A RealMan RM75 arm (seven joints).
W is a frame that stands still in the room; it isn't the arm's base.
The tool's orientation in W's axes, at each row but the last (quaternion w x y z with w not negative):
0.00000 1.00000 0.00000 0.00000
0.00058 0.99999 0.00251 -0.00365
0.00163 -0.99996 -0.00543 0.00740
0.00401 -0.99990 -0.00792 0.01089
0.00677 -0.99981 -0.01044 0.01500
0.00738 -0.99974 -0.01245 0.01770
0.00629 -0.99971 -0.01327 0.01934
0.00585 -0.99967 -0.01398 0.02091
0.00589 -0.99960 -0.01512 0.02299
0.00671 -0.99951 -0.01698 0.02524
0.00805 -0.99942 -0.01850 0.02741
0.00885 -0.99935 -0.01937 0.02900
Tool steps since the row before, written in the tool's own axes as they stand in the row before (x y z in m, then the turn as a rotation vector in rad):
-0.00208 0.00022 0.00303 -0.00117 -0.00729 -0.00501
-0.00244 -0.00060 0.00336 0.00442 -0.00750 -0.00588
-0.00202 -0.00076 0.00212 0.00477 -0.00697 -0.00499
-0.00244 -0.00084 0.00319 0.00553 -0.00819 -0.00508
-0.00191 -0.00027 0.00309 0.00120 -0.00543 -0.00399
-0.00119 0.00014 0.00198 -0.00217 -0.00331 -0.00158
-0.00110 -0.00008 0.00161 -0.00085 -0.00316 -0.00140
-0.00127 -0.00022 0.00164 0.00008 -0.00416 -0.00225
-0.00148 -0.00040 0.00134 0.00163 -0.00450 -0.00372
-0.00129 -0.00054 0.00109 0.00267 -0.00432 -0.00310
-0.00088 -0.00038 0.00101 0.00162 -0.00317 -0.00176
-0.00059 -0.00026 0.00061 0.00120 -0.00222 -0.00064
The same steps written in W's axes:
-0.00208 -0.00022 -0.00303 -0.00117 0.00729 0.00501
-0.00247 0.00058 -0.00334 0.00443 0.00753 0.00584
-0.00206 0.00074 -0.00209 0.00477 0.00701 0.00494
-0.00252 0.00083 -0.00313 0.00551 0.00824 0.00503
-0.00201 0.00027 -0.00303 0.00121 0.00540 0.00403
-0.00126 -0.00014 -0.00194 -0.00219 0.00323 0.00171
-0.00116 0.00007 -0.00157 -0.00088 0.00312 0.00147
-0.00134 0.00020 -0.00158 0.00006 0.00414 0.00230
-0.00155 0.00037 -0.00127 0.00166 0.00451 0.00370
-0.00136 0.00051 -0.00102 0.00268 0.00437 0.00302
-0.00095 0.00036 -0.00095 0.00160 0.00320 0.00172
-0.00063 0.00025 -0.00057 0.00115 0.00225 0.00061

